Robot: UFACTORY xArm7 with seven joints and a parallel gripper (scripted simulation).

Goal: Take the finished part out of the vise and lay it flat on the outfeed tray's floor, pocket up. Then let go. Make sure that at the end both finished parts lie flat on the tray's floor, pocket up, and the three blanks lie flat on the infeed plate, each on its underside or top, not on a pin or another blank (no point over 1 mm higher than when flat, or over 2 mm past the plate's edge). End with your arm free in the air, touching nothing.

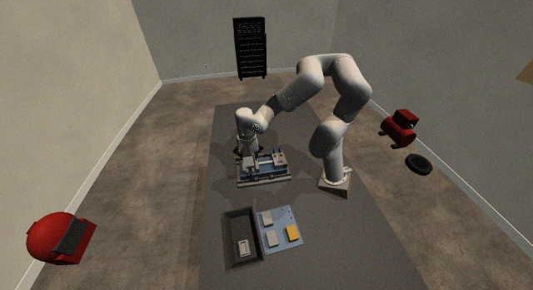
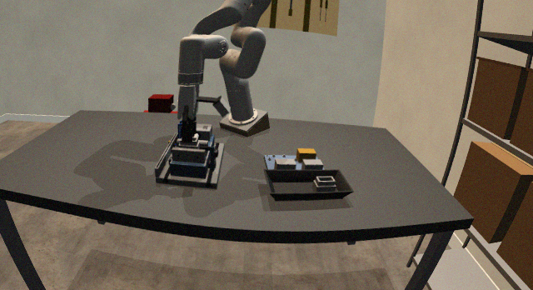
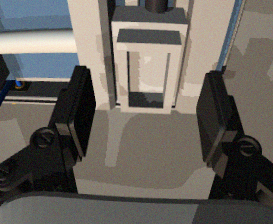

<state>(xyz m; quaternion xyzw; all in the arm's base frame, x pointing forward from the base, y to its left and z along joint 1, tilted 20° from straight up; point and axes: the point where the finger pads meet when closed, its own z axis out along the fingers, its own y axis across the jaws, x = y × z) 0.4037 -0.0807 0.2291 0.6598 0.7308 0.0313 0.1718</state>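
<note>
Now: hand 90 mm above the blue vise and 70 mm past it. Round my hand: blue plate (330 mm to the left, 130 mm below, 110 mm behind); orange block (370 mm to the left, 160 mm behind, 110 mm below).
</note>
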